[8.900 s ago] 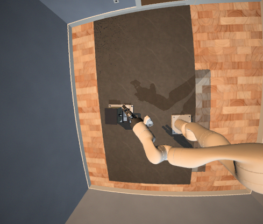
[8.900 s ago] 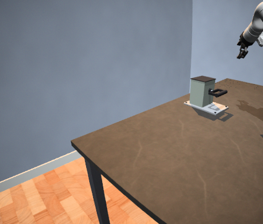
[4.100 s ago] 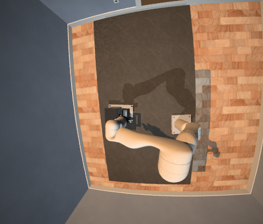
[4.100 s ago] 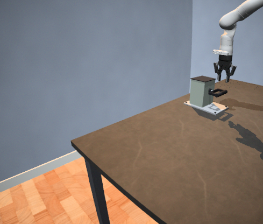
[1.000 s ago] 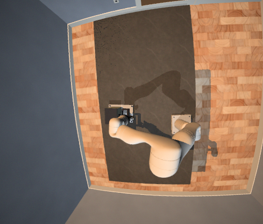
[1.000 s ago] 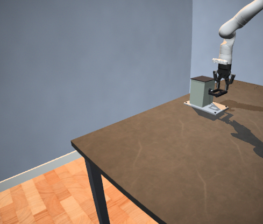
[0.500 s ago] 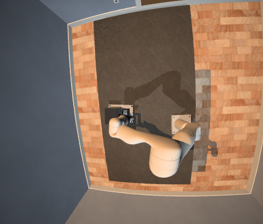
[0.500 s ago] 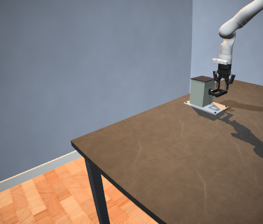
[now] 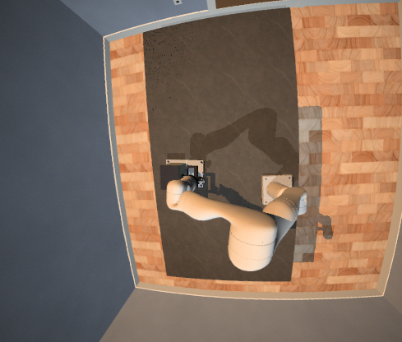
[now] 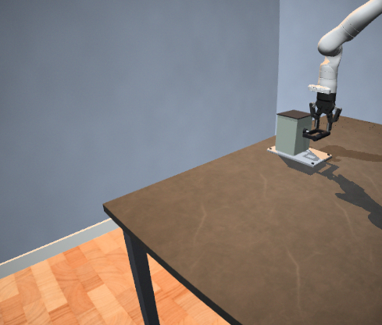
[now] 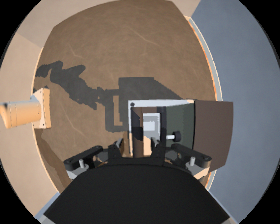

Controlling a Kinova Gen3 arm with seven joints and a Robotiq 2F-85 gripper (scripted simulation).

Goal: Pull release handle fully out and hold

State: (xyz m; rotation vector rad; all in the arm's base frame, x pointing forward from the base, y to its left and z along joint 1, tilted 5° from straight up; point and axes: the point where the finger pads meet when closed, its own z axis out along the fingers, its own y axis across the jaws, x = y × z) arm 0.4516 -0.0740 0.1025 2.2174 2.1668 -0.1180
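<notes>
Now: hand 5 cm short of the black release handle and 4 cm above it. From my hand the other things lie so: light baseplate: 10 cm ahead, 14 cm below.
</notes>
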